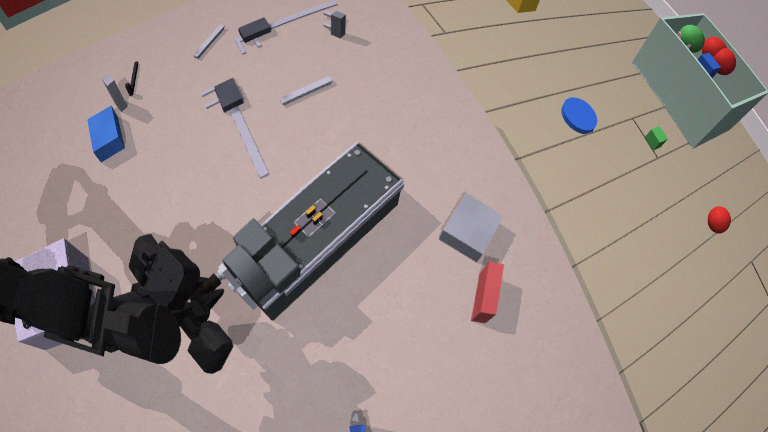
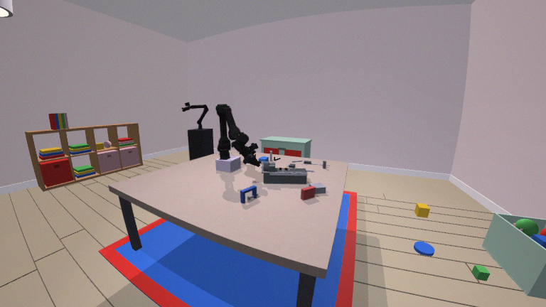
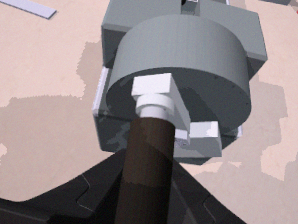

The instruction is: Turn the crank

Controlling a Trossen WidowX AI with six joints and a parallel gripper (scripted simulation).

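My gripper tip is 20 mm below the dark brown crank handle and 20 mm past it. Also, from my gripper tip: red pointer 130 mm ahead, 20 mm to the left, 10 mm below; red block 320 mm ahead, 180 mm to the right, 70 mm below; grey block 360 mm ahead, 80 mm to the right, 70 mm below.
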